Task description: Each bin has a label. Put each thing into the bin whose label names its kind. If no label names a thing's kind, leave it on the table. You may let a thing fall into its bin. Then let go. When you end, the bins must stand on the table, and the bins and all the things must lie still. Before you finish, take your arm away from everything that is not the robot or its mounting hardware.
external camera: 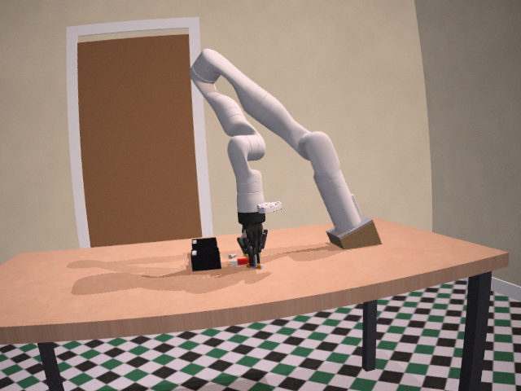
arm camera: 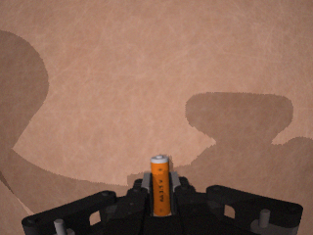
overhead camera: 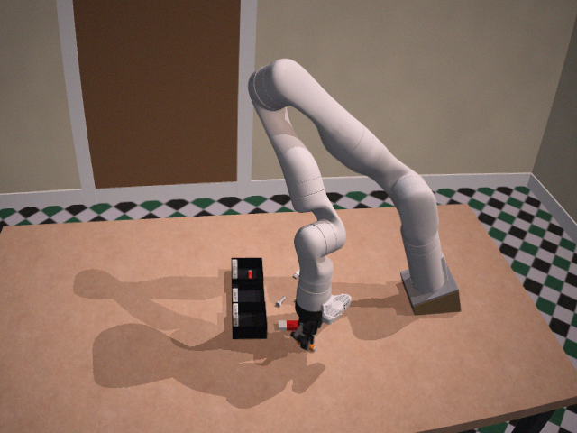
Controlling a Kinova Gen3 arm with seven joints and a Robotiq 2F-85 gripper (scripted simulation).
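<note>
The red battery is 25 cm to the right of my hand, 10 cm ahead of it and 1 cm below it. The rest, counted from my hand: orange battery: 2 cm below; red-and-white block: 7 cm to the right, 3 cm ahead, 2 cm below; yellow block: 14 cm to the right, 3 cm behind, 2 cm below.
</note>
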